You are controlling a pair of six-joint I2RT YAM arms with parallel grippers.
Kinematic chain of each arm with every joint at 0, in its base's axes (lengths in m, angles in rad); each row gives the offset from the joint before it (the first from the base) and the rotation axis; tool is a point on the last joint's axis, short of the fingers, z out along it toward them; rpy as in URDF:
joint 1: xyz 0 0 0.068 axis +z
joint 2: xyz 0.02 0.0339 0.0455 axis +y
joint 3: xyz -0.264 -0.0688 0 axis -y
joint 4: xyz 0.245 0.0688 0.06 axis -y
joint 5: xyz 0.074 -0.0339 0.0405 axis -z
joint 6: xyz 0.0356 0 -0.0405 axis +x
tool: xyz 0 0 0 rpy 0 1.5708 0
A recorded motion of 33 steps. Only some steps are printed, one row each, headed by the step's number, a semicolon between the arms.
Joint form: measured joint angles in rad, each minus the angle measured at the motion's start. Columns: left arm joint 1, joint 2, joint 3, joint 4, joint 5, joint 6; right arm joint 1, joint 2, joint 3, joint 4, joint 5, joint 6.
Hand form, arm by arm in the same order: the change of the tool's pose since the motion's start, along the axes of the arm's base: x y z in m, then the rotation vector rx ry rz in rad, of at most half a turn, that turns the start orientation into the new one. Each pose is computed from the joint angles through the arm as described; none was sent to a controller.
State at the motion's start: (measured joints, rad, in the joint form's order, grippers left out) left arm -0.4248 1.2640 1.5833 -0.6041 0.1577 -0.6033; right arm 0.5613 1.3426 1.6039 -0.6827 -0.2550 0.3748
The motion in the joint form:
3: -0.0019 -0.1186 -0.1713 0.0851 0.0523 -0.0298; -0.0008 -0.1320 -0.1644 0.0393 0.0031 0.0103
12: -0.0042 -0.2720 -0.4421 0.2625 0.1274 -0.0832; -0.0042 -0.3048 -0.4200 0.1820 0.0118 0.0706
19: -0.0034 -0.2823 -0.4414 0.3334 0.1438 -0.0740; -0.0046 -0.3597 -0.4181 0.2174 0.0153 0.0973
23: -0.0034 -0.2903 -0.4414 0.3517 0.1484 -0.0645; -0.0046 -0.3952 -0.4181 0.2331 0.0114 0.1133
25: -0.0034 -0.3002 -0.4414 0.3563 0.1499 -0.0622; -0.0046 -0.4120 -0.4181 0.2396 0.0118 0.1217
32: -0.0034 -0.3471 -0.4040 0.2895 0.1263 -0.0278; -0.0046 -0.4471 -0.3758 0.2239 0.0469 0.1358
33: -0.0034 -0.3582 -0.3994 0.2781 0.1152 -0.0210; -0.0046 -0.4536 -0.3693 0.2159 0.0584 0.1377
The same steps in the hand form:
3: -0.0209 0.0069 -0.0192 -0.0495 -0.0071 -0.0445; -0.0245 -0.0158 -0.0167 0.0089 0.0005 -0.0077
12: -0.0421 0.0132 -0.0588 -0.1299 -0.0222 -0.1087; -0.0493 -0.0326 -0.0493 0.0761 -0.0106 -0.0410
19: -0.0442 0.0137 -0.0490 -0.1552 -0.1020 -0.1303; -0.0619 -0.0407 -0.0344 0.1427 -0.0700 -0.0507
23: -0.0463 0.0145 -0.0455 -0.1578 -0.1319 -0.1379; -0.0708 -0.0461 -0.0263 0.1821 -0.1008 -0.0496
25: -0.0491 0.0158 -0.0431 -0.1613 -0.1467 -0.1404; -0.0751 -0.0487 -0.0227 0.2003 -0.1144 -0.0513
32: -0.0662 0.0244 -0.0295 -0.1373 -0.1861 -0.1236; -0.0880 -0.0582 -0.0050 0.2372 -0.1625 -0.0856
33: -0.0698 0.0265 -0.0274 -0.1319 -0.1950 -0.1138; -0.0903 -0.0601 -0.0028 0.2393 -0.1674 -0.0970

